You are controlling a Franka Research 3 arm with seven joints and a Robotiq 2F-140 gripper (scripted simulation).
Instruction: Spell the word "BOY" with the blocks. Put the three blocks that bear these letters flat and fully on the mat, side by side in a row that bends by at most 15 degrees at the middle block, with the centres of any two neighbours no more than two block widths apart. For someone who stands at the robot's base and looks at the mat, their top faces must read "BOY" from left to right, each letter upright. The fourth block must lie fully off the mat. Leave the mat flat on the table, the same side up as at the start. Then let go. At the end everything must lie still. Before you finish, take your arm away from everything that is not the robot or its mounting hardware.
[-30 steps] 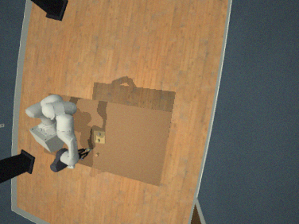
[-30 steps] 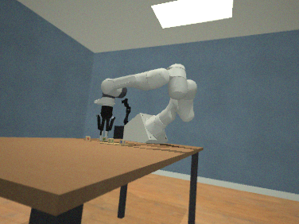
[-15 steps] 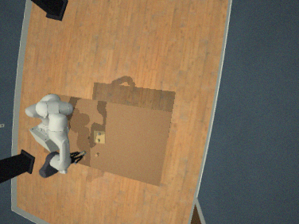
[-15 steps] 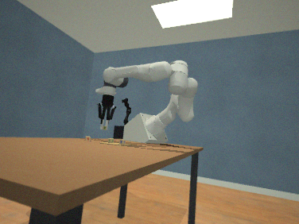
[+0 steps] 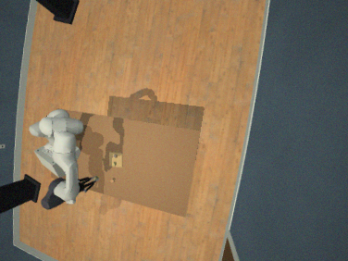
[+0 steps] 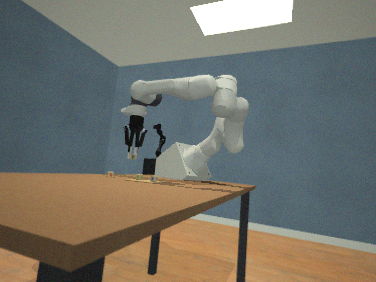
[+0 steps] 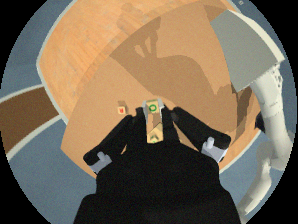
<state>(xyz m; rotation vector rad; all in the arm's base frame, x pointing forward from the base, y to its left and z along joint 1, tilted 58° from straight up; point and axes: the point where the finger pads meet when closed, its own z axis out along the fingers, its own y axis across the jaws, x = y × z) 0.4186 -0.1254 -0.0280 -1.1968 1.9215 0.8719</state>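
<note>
Right now my hand is 190 mm to the right of the mat, 130 mm above it and 60 mm short of it.
</note>
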